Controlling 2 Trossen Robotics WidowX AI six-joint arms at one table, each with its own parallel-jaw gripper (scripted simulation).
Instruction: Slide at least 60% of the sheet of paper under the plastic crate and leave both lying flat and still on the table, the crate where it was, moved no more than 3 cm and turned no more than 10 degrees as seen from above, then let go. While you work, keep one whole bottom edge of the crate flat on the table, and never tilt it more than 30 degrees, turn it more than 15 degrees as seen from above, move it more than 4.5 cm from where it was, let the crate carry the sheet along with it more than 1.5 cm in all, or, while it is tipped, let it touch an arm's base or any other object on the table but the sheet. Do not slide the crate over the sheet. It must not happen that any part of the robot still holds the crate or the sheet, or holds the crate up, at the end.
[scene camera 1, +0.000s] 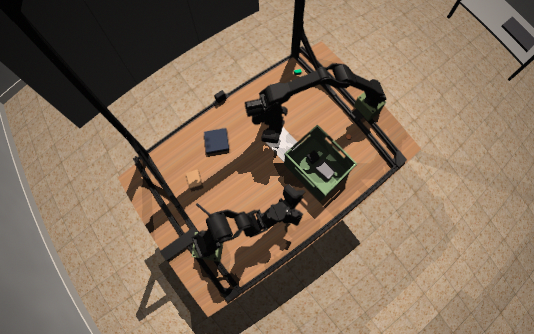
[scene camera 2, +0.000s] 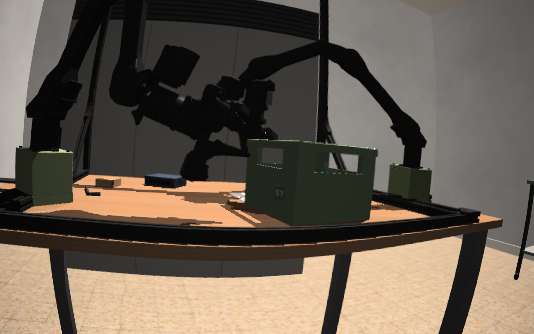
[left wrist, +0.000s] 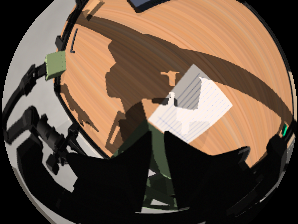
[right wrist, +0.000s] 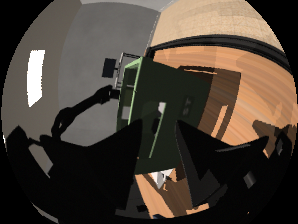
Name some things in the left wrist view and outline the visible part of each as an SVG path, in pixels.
My left gripper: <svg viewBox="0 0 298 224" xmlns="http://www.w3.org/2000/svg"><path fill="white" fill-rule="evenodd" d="M16 148L18 169L31 194L51 211L75 224L199 224L200 222L205 222L206 224L248 224L265 207L275 193L277 187L262 202L258 202L278 182L287 160L287 143L277 133L269 139L266 146L267 156L254 174L245 162L251 150L249 146L218 155L209 155L191 146L170 131L164 131L165 154L178 211L150 214L141 213L152 155L152 131L147 131L133 145L112 159L91 157L75 152L66 154L69 166L78 177L73 185L73 192L59 185L42 163L43 152L38 143L28 137Z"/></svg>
My right gripper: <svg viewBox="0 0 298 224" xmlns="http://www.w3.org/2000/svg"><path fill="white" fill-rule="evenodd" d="M76 123L72 123L68 128L67 138L64 138L64 134L60 135L54 126L49 127L44 134L44 141L53 150L53 155L49 155L46 166L54 175L57 175L60 169L59 163L61 166L68 164L66 161L66 154L69 153L66 148L67 146L70 146L71 150L79 154L88 156L75 139L79 134L79 125Z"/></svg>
A paper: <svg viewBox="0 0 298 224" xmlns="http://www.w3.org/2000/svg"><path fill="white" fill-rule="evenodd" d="M194 64L148 119L162 132L170 131L187 143L190 143L205 132L233 106L218 86Z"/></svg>
